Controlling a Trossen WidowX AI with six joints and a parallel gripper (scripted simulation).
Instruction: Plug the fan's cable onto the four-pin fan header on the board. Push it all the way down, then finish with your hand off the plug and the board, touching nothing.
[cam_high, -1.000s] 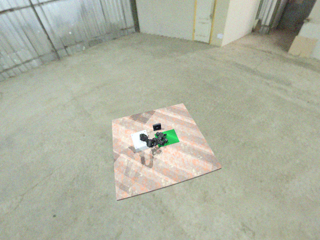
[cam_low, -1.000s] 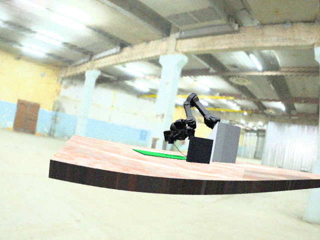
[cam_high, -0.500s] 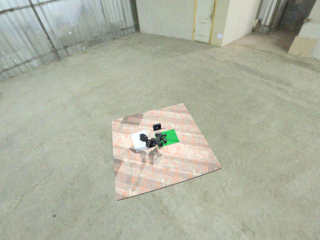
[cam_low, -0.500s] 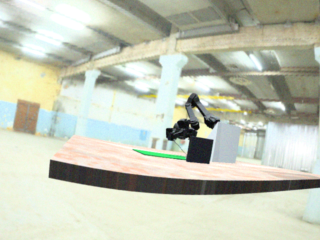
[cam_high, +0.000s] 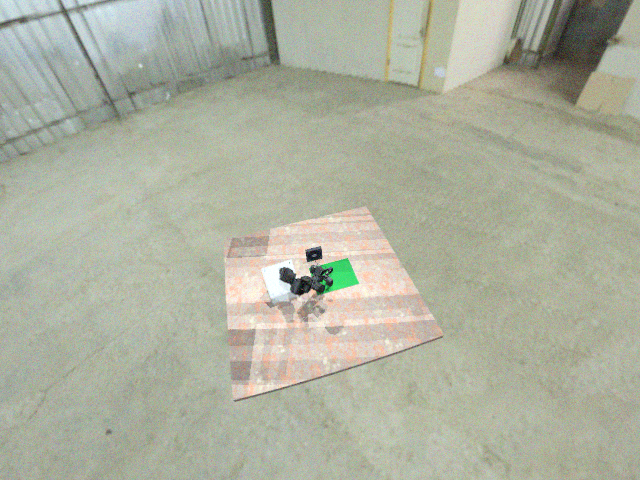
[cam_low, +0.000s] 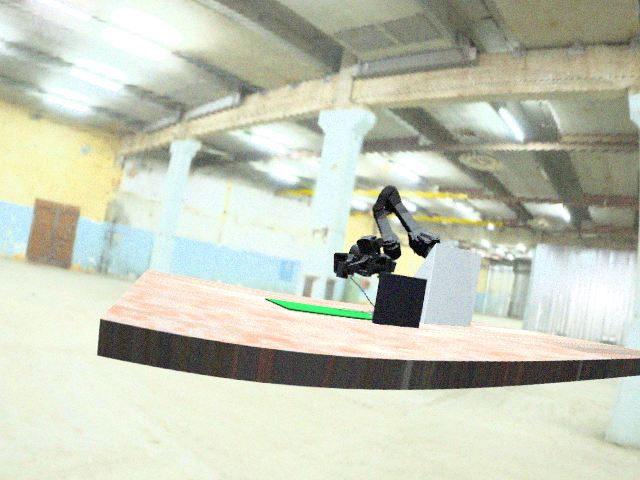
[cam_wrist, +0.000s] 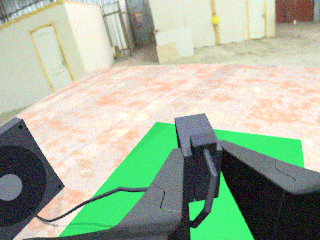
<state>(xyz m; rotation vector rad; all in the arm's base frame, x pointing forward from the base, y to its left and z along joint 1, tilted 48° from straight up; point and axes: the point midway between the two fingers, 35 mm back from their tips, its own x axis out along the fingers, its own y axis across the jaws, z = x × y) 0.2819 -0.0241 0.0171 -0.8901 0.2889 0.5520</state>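
The green board lies 3 cm ahead of my gripper tip, 3 cm to the left of it and 14 cm below it. Round my gripper tip: dark fan plug: 1 cm below; white fan header: 8 cm behind, 9 cm to the left, 12 cm below; black fan: 7 cm behind, 21 cm to the left, 7 cm below.
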